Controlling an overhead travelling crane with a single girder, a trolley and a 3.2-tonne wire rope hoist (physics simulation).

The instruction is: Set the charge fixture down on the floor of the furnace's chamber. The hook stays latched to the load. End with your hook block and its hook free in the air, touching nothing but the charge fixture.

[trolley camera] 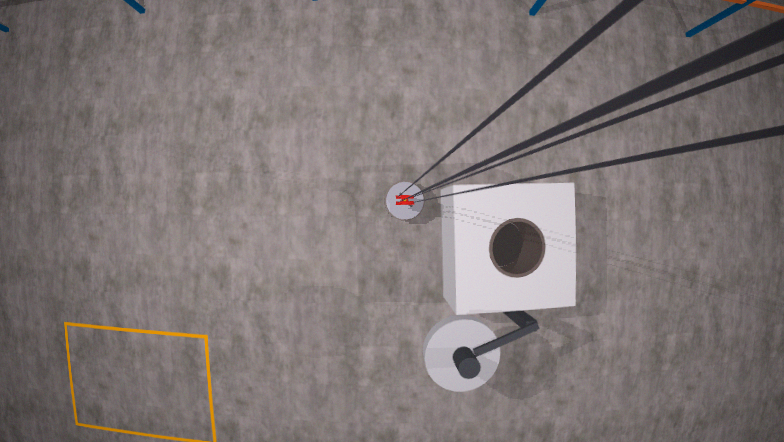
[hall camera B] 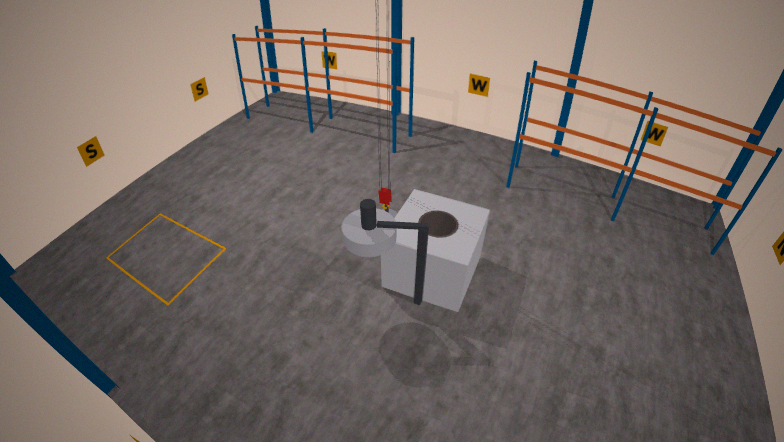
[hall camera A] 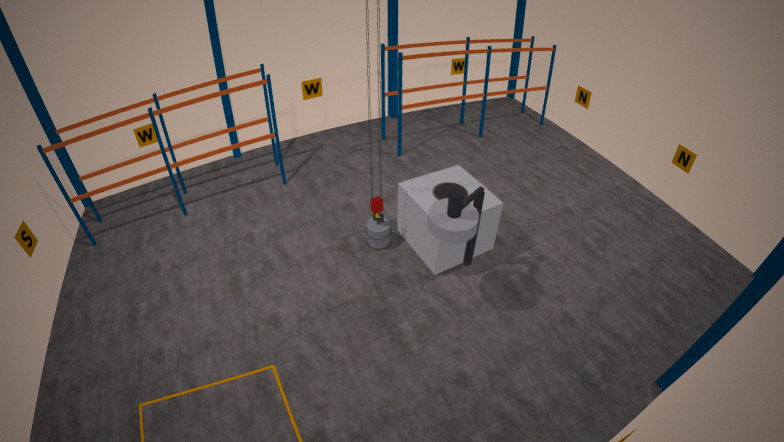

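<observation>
The charge fixture [hall camera A: 378, 238] [trolley camera: 393, 206], a grey banded cylinder, is upright beside the furnace, low over the floor; whether it touches the floor I cannot tell. In hall camera B it is mostly hidden behind the lid and furnace. My hook [hall camera A: 377, 215] [hall camera B: 385, 207], under the red hook block [hall camera A: 376, 204] [hall camera B: 384, 196] [trolley camera: 405, 199], is latched to the fixture's top. The white furnace [hall camera A: 416, 216] [hall camera B: 398, 271] [trolley camera: 477, 208] has a round chamber opening [hall camera A: 447, 190] [hall camera B: 438, 224] [trolley camera: 516, 247] in its top, uncovered. The chamber floor is not clearly visible.
The round grey lid [hall camera A: 447, 231] [hall camera B: 359, 244] [trolley camera: 441, 340] is swung aside on a dark arm [hall camera A: 473, 236] [hall camera B: 421, 269] [trolley camera: 505, 339] beside the furnace. Orange-and-blue racks [hall camera A: 399, 109] [hall camera B: 306, 87] stand along the W wall. A yellow rectangle [hall camera A: 207, 385] [hall camera B: 137, 280] [trolley camera: 136, 329] marks the floor.
</observation>
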